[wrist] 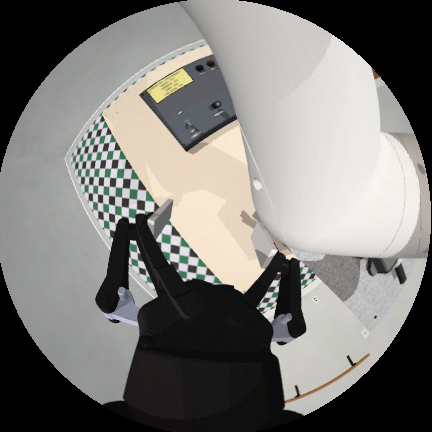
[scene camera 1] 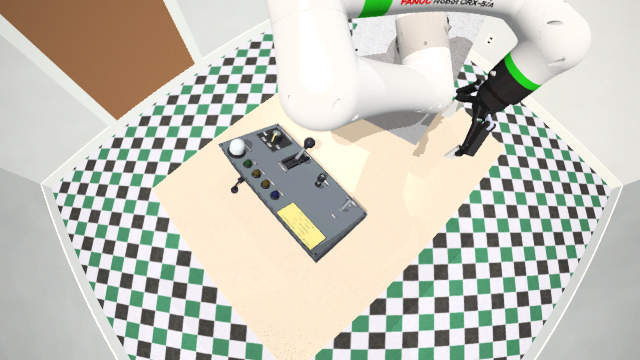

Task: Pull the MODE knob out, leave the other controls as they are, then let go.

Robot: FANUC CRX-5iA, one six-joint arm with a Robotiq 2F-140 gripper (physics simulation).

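Frame: origin at the arm's base, x ahead, y left, z up, level; centimetres.
Seen in the pictures: gripper, between the fingertips: (wrist: 213, 219) (scene camera 1: 446, 135).
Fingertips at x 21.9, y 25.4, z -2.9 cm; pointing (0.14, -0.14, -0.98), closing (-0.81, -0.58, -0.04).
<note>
Pixels of each thing's middle, then the offset from my fingertips to it. "pt": a spot on its surface instead. Level surfaces: height alone.
- grey control panel, a spot on its surface: (scene camera 1: 310, 187) pt dx +30.3, dy -23.1, dz -26.4 cm
- small upright black knob, middle of its body: (scene camera 1: 319, 181) (wrist: 215, 104) dx +26.7, dy -22.5, dz -26.7 cm
- dark rotary knob with a yellow pointer, middle of its body: (scene camera 1: 275, 135) dx +24.9, dy -46.4, dz -26.2 cm
- black-ball lever, middle of its body: (scene camera 1: 309, 142) dx +19.7, dy -34.1, dz -23.1 cm
- white dome, a spot on its surface: (scene camera 1: 237, 147) pt dx +39.7, dy -46.8, dz -15.9 cm
- metal toggle, a spot on its surface: (scene camera 1: 348, 203) pt dx +25.9, dy -10.0, dz -25.2 cm
- yellow label, a spot on its surface: (scene camera 1: 301, 226) (wrist: 168, 84) pt dx +42.5, dy -14.7, dz -20.0 cm
- small lever, a spot on its surface: (scene camera 1: 235, 189) pt dx +48.8, dy -46.2, dz -37.2 cm
- table, height of its surface: dz -37.7 cm
The grey control panel (scene camera 1: 310, 187) (wrist: 200, 92) lies on the table. No label on it can be read, so I cannot tell which control is the MODE knob. A small upright black knob (scene camera 1: 321, 179) (wrist: 216, 104) stands on the panel. A dark rotary knob with a yellow pointer (scene camera 1: 275, 136) sits at the panel's far end in the scene view; the arm hides that end in the wrist view. My gripper (scene camera 1: 452, 130) (wrist: 213, 219) is open and empty, well to the right of the panel in the scene view and apart from every control.
The panel also bears a black-ball lever (scene camera 1: 309, 143), a white dome (scene camera 1: 237, 147), several coloured buttons, a metal toggle (scene camera 1: 348, 203) (wrist: 192, 128) and a yellow label (scene camera 1: 301, 226) (wrist: 170, 85). A small lever (scene camera 1: 235, 189) sticks out at its side. The white arm (scene camera 1: 320, 75) (wrist: 310, 125) reaches over the table (scene camera 1: 250, 280).
</note>
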